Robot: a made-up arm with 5 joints. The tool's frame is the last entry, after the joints. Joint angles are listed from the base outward. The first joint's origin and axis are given. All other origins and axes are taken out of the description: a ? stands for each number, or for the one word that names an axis. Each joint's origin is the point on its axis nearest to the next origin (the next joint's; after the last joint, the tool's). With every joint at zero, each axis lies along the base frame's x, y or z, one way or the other. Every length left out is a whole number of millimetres.
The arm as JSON. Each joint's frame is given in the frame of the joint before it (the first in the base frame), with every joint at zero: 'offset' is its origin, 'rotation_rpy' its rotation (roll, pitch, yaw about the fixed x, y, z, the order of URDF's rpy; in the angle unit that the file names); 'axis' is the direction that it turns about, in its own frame. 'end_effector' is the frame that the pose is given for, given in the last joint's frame.
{
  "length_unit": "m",
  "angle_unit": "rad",
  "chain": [
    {
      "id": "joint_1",
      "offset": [
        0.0,
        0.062,
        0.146
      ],
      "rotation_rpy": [
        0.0,
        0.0,
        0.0
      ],
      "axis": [
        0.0,
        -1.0,
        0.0
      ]
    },
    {
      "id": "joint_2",
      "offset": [
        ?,
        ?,
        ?
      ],
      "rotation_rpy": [
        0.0,
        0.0,
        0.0
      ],
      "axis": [
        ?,
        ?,
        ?
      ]
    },
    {
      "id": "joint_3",
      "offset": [
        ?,
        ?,
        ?
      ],
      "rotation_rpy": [
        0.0,
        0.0,
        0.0
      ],
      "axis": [
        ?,
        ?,
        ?
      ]
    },
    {
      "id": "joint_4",
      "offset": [
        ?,
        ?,
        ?
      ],
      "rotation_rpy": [
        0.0,
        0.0,
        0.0
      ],
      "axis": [
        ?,
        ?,
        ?
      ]
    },
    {
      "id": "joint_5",
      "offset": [
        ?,
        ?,
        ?
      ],
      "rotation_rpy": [
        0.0,
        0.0,
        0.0
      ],
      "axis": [
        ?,
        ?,
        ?
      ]
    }
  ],
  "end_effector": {
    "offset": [
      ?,
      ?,
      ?
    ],
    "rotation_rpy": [
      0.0,
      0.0,
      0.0
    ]
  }
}
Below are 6 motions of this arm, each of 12 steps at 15 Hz.
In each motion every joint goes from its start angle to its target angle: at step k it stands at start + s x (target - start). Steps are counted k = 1, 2, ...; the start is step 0. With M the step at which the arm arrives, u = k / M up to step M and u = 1 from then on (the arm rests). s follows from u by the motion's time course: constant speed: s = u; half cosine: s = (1 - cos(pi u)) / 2; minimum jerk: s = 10 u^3 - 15 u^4 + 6 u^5.
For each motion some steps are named. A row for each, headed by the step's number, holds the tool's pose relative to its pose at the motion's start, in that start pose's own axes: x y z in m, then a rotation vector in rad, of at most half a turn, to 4 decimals.
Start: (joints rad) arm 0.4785 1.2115 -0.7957 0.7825 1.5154
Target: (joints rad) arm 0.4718 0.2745 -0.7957 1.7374 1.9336
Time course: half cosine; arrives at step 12
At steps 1, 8, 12:
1: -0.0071 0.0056 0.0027 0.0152 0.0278 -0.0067
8: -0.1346 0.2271 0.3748 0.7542 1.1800 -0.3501
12: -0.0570 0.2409 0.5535 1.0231 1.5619 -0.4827

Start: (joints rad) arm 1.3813 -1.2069 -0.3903 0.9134 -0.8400
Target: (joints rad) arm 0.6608 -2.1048 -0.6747 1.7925 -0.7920
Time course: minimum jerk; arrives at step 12
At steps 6, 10, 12:
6: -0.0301 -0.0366 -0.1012 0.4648 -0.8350 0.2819
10: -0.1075 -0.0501 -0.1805 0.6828 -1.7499 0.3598
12: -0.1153 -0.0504 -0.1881 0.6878 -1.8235 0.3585

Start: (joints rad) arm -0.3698 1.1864 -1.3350 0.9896 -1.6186
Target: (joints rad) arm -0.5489 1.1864 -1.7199 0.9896 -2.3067
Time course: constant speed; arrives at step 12
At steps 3, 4, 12:
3: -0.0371 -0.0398 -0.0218 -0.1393 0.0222 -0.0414
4: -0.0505 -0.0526 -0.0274 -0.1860 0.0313 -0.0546
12: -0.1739 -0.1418 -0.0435 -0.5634 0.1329 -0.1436

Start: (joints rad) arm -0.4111 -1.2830 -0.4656 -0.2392 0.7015
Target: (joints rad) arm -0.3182 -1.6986 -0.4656 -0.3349 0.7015
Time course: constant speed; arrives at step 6
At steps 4, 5, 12:
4: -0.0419 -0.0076 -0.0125 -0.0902 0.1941 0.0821
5: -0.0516 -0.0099 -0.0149 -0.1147 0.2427 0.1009
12: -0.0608 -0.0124 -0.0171 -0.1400 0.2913 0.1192

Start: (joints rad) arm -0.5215 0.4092 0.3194 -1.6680 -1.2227
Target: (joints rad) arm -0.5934 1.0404 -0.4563 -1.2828 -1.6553
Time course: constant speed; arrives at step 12
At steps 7, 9, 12:
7: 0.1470 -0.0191 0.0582 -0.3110 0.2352 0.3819
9: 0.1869 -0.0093 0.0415 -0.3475 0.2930 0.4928
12: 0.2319 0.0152 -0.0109 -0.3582 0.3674 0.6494

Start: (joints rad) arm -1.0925 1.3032 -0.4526 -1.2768 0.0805
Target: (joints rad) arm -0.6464 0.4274 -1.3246 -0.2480 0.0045
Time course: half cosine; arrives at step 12
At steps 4, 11, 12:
4: 0.0666 -0.0148 0.0153 0.0388 0.3607 0.4381
11: 0.2329 0.0093 -0.0369 0.4851 1.3517 1.6015
12: 0.2354 0.0110 -0.0396 0.5011 1.3742 1.6238

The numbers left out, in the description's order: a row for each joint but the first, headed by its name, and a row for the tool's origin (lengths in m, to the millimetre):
joint_2: xyz 0.115 0.0 0.059, axis 0.0 0.0 -1.0
joint_3: xyz -0.115 0.114 0.0, axis -1.0 0.0 0.0
joint_4: xyz 0.0 0.019 0.566, axis 0.0 0.0 1.0
joint_5: xyz 0.056 0.046 0.0, axis 1.0 0.0 0.0
tool: xyz 0.0 0.003 -0.295

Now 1 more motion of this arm.
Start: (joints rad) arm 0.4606 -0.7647 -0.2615 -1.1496 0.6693
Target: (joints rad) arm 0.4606 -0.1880 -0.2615 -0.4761 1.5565
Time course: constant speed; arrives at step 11
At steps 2, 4, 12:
2: -0.0143 0.0575 0.0014 0.1853 0.0052 0.0241
4: -0.0299 0.1134 0.0118 0.3689 0.0124 0.0495
12: -0.0942 0.2718 0.1060 0.9923 0.0610 0.1476

